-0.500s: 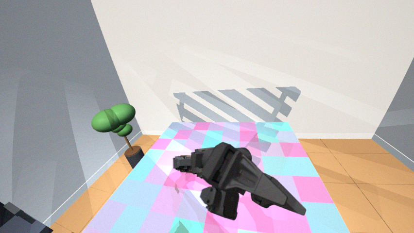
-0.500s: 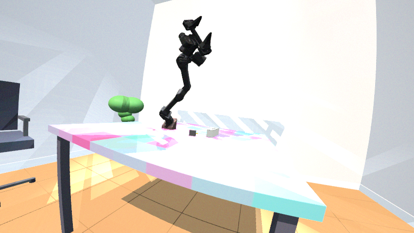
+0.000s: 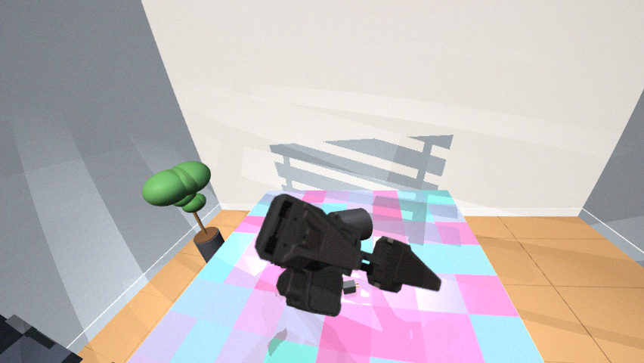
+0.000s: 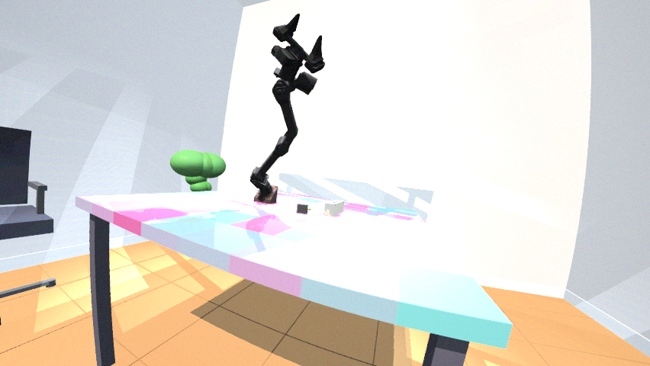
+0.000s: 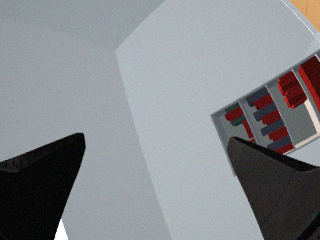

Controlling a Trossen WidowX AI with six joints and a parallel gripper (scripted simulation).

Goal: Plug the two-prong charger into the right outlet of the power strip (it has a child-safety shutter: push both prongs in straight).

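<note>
Now: the two-prong charger 580 mm below my gripper tip, 370 mm to the left of it and 110 mm behind it.
</note>
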